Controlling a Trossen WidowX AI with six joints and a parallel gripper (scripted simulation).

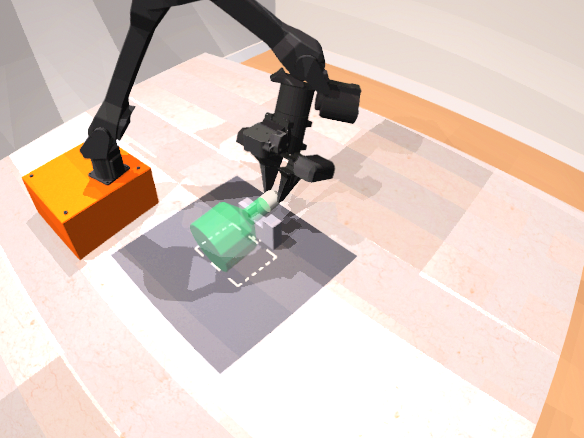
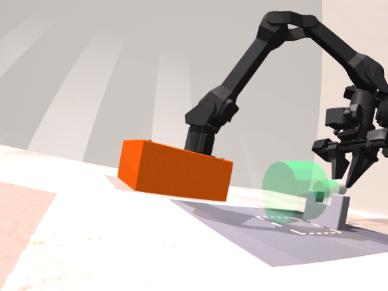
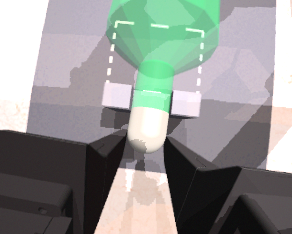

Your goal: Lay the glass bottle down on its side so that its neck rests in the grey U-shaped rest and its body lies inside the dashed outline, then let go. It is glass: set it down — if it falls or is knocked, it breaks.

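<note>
My gripper tip is 20 mm past the green glass bottle, 50 mm to the left of it and 10 mm above it. From my gripper tip the other things lie so: dark grey mat: 30 mm behind, 110 mm to the right, 70 mm below.
</note>
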